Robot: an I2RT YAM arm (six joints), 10 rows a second.
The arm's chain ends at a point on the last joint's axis. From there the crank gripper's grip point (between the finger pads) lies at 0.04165 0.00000 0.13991 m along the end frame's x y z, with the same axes.
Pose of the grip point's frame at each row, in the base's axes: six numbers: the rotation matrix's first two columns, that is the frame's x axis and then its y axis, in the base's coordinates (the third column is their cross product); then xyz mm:
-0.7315 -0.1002 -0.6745 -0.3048 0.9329 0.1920 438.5 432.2 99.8
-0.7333 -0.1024 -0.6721 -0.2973 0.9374 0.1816 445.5 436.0 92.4
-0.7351 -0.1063 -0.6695 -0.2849 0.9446 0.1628 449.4 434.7 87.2
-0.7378 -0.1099 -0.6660 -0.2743 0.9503 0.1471 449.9 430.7 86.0
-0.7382 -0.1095 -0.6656 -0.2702 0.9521 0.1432 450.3 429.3 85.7
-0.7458 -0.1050 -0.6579 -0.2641 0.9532 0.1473 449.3 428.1 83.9
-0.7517 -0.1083 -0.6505 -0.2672 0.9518 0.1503 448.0 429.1 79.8
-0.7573 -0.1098 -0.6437 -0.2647 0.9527 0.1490 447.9 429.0 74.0
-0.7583 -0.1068 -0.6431 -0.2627 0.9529 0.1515 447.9 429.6 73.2
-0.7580 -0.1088 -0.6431 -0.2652 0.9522 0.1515 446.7 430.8 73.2
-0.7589 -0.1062 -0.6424 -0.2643 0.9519 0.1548 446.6 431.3 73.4
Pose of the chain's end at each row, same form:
-0.7315 -0.1002 -0.6745 -0.3048 0.9329 0.1920 383.6 388.0 227.6
-0.7333 -0.1024 -0.6721 -0.2973 0.9374 0.1816 390.5 393.7 220.8
-0.7351 -0.1063 -0.6695 -0.2849 0.9446 0.1628 394.0 395.7 216.5
-0.7378 -0.1099 -0.6660 -0.2743 0.9503 0.1471 394.3 394.5 216.1
-0.7382 -0.1095 -0.6656 -0.2702 0.9521 0.1432 394.6 393.9 215.9
-0.7458 -0.1050 -0.6579 -0.2641 0.9532 0.1473 394.8 392.8 214.6
-0.7517 -0.1083 -0.6505 -0.2672 0.9518 0.1503 395.0 393.5 211.0
-0.7573 -0.1098 -0.6437 -0.2647 0.9527 0.1490 395.9 393.9 205.8
-0.7583 -0.1068 -0.6431 -0.2627 0.9529 0.1515 396.0 394.3 205.0
-0.7580 -0.1088 -0.6431 -0.2652 0.9522 0.1515 394.9 395.4 205.0
-0.7589 -0.1062 -0.6424 -0.2643 0.9519 0.1548 395.0 395.5 205.2

